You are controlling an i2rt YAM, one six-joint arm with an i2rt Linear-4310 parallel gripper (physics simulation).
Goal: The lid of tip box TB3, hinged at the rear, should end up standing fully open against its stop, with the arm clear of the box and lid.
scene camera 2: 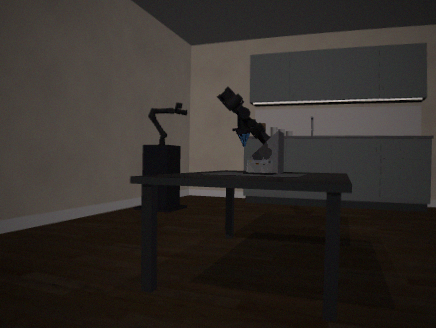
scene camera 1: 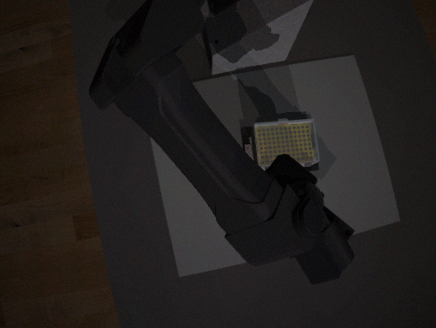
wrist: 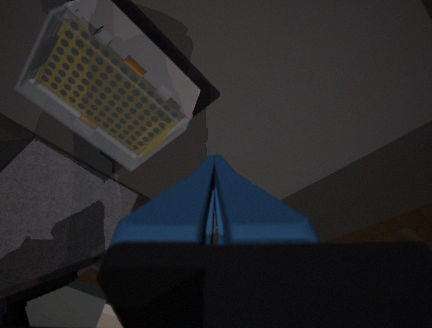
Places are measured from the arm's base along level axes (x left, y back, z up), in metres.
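Pixels of known places: gripper, fingertip midpoint: (scene camera 2: 244,146) (wrist: 214,165); arm's base at its link origin: (scene camera 2: 268,143).
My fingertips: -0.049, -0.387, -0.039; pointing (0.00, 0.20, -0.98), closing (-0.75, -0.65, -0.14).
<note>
Ahead of a thing's pixels: the offset from my fingertips to its middle, as dx, dy, dz. "spot": to the spot under its first point. Level surfaces: height alone.
Tip box TB3 {+0.068, +0.082, -0.108} (scene camera 1: 285,142) (scene camera 2: 261,167) (wrist: 102,87) is a light box with a yellow rack of round holes. Its clear lid {spot: +0.083, +0.100, -0.070} (wrist: 75,111) appears to lie shut over the rack, though its edges are hard to tell in the dim light. Orange tabs show on the box's long sides in the wrist view. My gripper (scene camera 2: 244,145) (wrist: 214,165) has its blue fingers shut together with nothing between them. It hangs above the box's level and apart from it. In scene camera 1 the fingers are hidden under the arm, whose dark wrist part overlaps the box's lower edge.
The box stands on a pale mat {dz -0.147} (scene camera 1: 360,190) on the dark table (scene camera 2: 240,182). A grey upright panel (scene camera 2: 281,152) stands beside the box in scene camera 2. A second arm (scene camera 2: 154,122) stands on a black pedestal (scene camera 2: 161,170) beyond the table.
</note>
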